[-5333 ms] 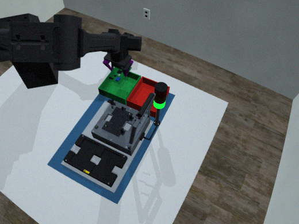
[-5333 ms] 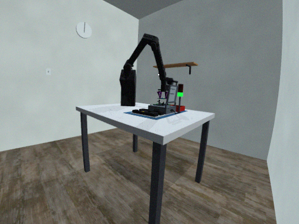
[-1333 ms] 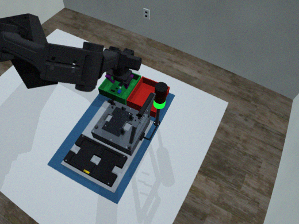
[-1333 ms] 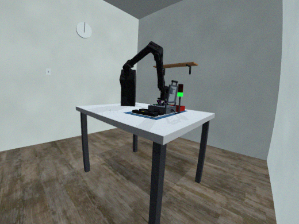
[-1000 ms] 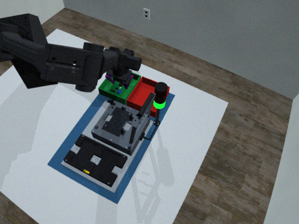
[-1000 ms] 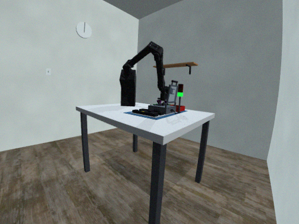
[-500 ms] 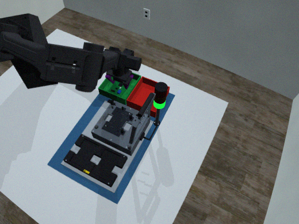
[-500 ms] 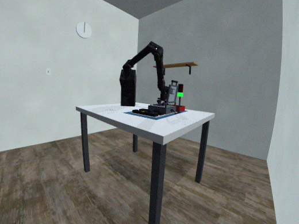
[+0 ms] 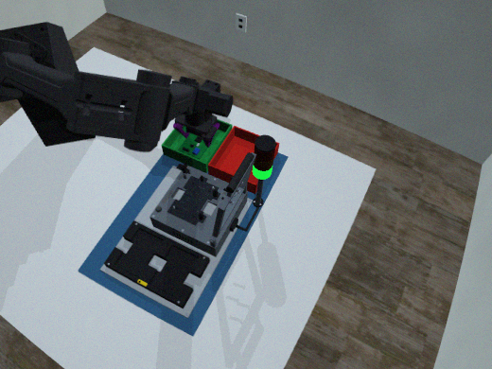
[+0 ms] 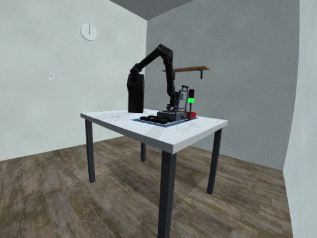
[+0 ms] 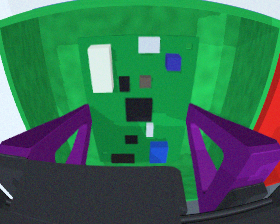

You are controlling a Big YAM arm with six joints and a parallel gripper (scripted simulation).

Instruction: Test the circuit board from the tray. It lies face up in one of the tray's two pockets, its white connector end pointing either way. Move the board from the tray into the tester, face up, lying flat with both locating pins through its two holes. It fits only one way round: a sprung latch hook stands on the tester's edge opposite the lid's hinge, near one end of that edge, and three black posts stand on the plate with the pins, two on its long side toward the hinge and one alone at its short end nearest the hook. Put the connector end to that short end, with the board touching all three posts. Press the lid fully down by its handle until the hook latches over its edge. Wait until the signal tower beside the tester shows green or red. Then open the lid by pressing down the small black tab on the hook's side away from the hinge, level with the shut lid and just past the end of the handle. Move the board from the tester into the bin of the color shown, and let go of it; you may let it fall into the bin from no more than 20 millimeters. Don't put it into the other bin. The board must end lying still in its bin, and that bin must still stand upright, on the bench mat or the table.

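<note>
The green bin lies 1 cm below my hand. From my hand the other things lie so: black latch hook 1 cm ahead, 15 cm to the right, 7 cm above; green circuit board right at my hand; red bin 15 cm ahead, 3 cm to the right, 1 cm below.
</note>
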